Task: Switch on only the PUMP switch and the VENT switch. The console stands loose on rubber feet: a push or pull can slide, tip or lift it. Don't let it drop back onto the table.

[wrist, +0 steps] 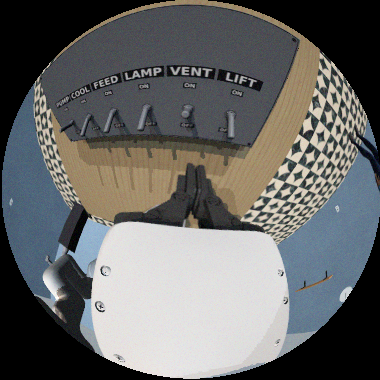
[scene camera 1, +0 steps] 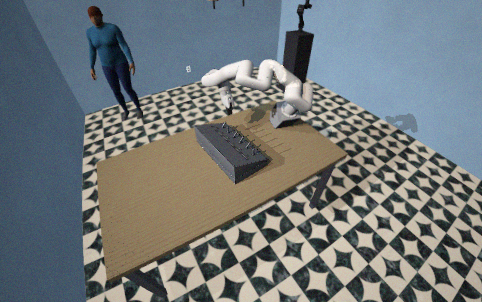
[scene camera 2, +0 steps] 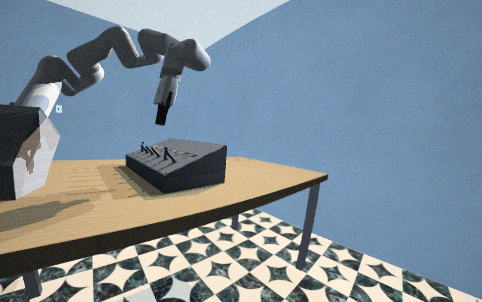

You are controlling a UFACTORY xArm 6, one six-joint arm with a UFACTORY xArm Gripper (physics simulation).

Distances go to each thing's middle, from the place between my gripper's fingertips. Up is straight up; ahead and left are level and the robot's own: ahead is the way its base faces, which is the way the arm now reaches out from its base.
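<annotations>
With respect to the dark grey console (scene camera 2: 197, 164), my hand is 140 mm above it. My hand is also 80 mm short of the console, and 140 mm to the right of it.
</annotations>
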